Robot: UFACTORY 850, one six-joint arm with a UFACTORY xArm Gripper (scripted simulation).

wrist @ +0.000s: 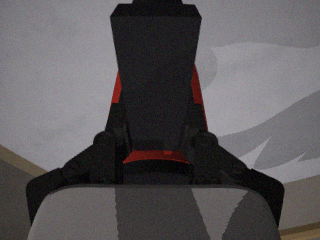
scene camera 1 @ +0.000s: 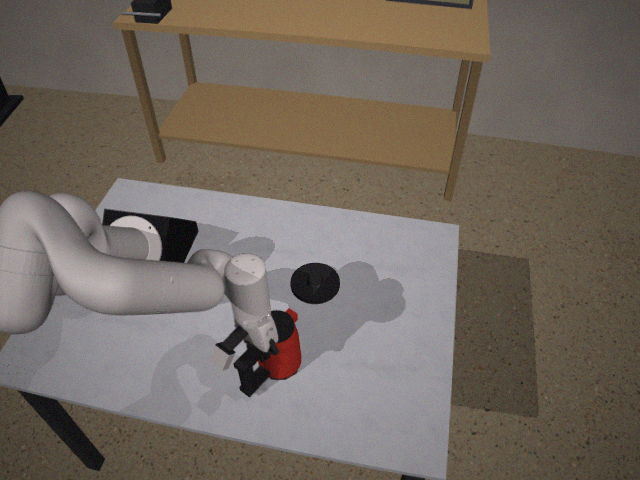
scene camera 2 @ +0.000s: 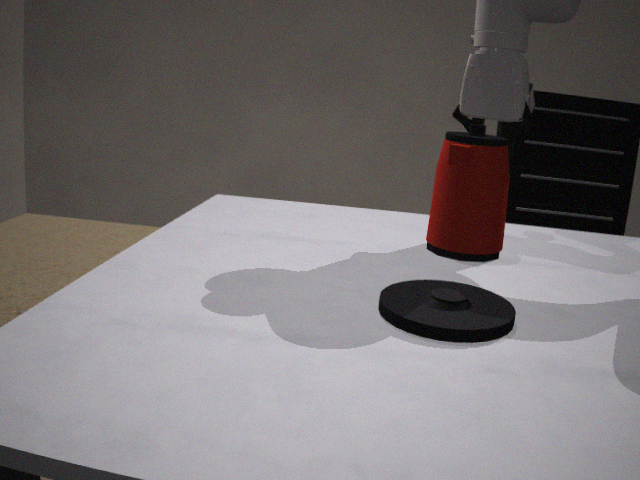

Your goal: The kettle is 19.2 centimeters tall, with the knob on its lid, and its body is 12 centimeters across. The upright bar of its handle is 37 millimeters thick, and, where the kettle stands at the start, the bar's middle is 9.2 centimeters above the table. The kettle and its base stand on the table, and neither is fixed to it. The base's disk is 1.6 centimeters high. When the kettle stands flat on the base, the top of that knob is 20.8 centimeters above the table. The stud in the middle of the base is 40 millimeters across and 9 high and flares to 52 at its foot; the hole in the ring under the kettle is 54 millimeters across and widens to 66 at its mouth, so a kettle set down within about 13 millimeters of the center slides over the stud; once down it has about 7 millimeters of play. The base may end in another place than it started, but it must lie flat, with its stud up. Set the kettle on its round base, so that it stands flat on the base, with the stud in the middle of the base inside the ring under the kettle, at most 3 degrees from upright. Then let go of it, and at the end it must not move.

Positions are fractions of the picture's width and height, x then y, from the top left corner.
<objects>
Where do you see a red kettle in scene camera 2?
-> At 0.73,0.46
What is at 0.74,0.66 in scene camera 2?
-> A round kettle base.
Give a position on a round kettle base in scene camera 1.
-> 0.49,0.59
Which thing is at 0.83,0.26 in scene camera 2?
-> The gripper.
</objects>
